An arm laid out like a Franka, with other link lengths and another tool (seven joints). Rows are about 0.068 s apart.
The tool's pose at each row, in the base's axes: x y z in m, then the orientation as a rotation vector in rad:
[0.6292 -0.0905 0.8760 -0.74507 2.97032 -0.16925]
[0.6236 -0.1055 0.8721 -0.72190 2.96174 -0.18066]
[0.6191 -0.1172 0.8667 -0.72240 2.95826 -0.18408]
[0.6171 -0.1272 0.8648 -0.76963 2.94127 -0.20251]
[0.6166 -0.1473 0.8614 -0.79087 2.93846 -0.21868]
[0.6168 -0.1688 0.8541 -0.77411 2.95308 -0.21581]
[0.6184 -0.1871 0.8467 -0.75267 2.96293 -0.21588]
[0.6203 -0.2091 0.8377 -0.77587 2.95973 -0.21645]
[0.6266 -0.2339 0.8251 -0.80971 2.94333 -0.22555]
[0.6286 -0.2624 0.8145 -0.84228 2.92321 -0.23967]
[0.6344 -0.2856 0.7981 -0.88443 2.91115 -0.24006]
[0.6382 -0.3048 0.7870 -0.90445 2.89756 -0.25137]
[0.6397 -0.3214 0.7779 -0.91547 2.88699 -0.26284]
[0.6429 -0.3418 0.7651 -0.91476 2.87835 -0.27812]
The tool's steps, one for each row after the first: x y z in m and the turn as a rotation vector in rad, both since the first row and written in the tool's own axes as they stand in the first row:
[0.0122 -0.0100 0.0046 0.01123 -0.01005 0.01374]
[0.0220 -0.0175 0.0106 0.01424 -0.01249 0.01297]
[0.0285 -0.0251 0.0132 0.02629 -0.01518 -0.01995]
[0.0387 -0.0421 0.0183 0.03519 -0.00982 -0.03443]
[0.0490 -0.0601 0.0274 0.03089 -0.00026 -0.02187]
[0.0566 -0.0759 0.0365 0.03007 0.00469 -0.00697]
[0.0658 -0.0950 0.0476 0.02931 0.00645 -0.02226]
[0.0726 -0.1181 0.0629 0.03640 0.00025 -0.04617]
[0.0848 -0.1426 0.0761 0.04763 -0.00807 -0.06999]
[0.0914 -0.1636 0.0950 0.04718 -0.00942 -0.09867]
[0.0977 -0.1808 0.1081 0.05592 -0.01449 -0.11370]
[0.1047 -0.1949 0.1187 0.06480 -0.01878 -0.12259]
[0.1121 -0.2127 0.1335 0.07668 -0.02318 -0.12379]

